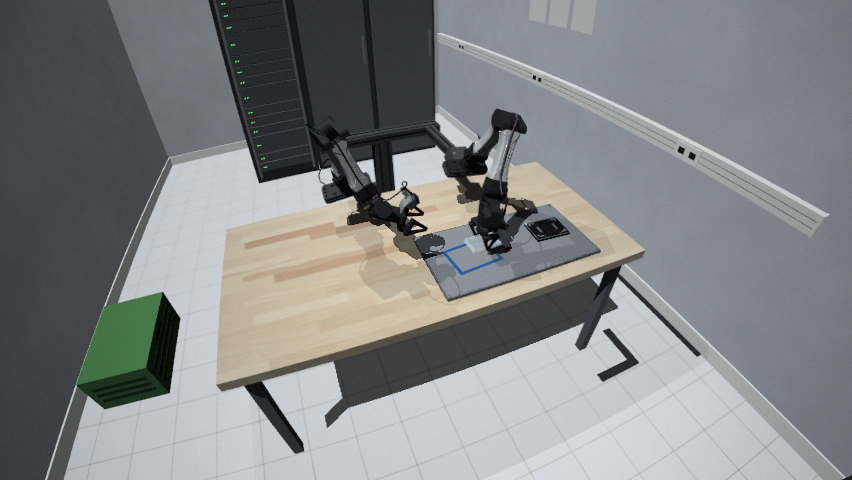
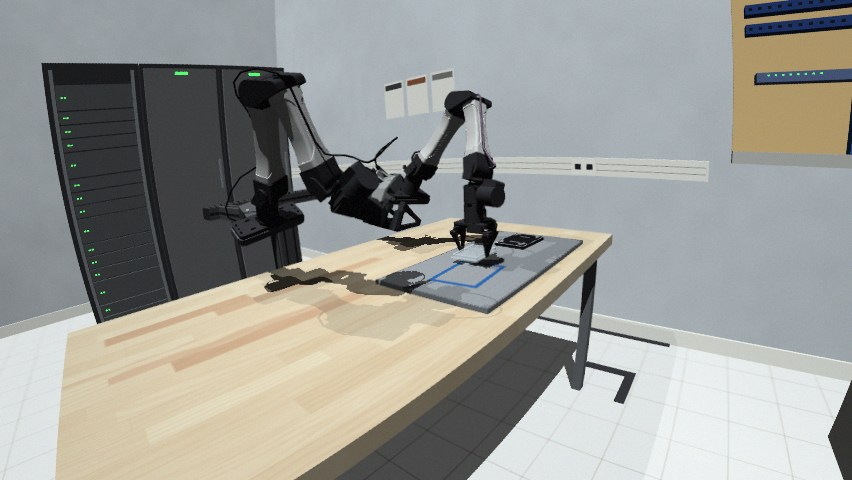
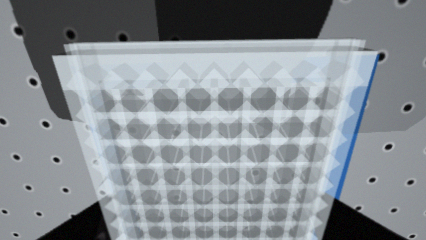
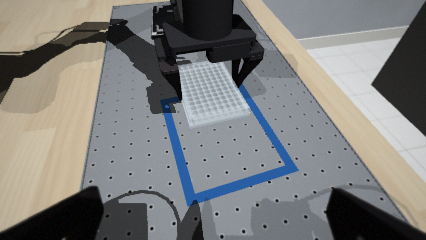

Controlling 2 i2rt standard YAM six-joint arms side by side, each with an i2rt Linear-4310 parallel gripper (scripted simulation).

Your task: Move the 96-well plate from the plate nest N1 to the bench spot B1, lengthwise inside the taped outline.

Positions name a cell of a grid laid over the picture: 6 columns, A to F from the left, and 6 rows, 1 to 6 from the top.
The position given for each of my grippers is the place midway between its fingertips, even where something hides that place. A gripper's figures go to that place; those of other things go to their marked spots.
Labels:
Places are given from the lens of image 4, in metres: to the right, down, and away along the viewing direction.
my left gripper (image 4: C3): -0.01, -0.04, 0.35
my right gripper (image 4: D5): 0.00, 0.03, 0.09
clear 96-well plate (image 4: C3): -0.01, -0.04, 0.33

